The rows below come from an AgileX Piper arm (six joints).
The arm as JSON. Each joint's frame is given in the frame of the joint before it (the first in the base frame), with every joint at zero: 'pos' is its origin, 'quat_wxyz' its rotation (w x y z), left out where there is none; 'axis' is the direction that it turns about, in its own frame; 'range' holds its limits. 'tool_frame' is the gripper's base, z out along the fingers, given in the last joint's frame.
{
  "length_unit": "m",
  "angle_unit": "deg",
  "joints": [
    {
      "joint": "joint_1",
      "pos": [
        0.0,
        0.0,
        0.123
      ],
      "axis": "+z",
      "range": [
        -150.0,
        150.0
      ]
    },
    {
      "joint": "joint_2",
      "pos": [
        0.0,
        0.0,
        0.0
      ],
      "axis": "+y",
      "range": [
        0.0,
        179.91
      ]
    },
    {
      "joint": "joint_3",
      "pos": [
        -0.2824,
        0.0,
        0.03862
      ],
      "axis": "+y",
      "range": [
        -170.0,
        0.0
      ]
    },
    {
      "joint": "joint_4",
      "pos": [
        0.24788,
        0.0,
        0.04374
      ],
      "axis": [
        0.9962,
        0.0,
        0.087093
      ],
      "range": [
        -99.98,
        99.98
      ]
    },
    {
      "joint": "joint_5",
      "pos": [
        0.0,
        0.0,
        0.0
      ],
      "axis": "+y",
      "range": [
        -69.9,
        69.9
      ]
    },
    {
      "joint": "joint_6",
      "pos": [
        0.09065,
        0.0,
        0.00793
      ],
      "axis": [
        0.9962,
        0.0,
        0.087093
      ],
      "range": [
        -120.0,
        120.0
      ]
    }
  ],
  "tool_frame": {
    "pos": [
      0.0,
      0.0,
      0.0
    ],
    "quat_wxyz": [
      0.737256,
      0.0,
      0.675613,
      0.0
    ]
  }
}
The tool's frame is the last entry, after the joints.
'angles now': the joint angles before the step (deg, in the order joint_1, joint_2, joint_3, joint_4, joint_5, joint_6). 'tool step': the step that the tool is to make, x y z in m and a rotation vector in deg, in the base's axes. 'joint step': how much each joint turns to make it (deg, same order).
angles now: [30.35 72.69 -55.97 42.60 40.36 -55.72]
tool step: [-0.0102 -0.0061 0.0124 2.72 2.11 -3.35]
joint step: [0.03 -3.07 0.00 -1.12 0.79 6.70]
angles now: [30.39 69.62 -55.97 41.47 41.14 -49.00]
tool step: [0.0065 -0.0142 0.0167 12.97 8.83 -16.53]
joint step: [-3.27 -2.40 0.00 3.79 -4.86 17.19]
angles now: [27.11 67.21 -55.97 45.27 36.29 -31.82]
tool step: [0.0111 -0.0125 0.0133 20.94 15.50 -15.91]
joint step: [-4.55 -0.59 0.01 12.19 -3.19 17.47]
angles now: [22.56 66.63 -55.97 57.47 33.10 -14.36]
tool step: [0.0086 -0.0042 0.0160 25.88 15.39 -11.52]
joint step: [-1.75 -0.01 0.01 18.95 -4.41 13.55]
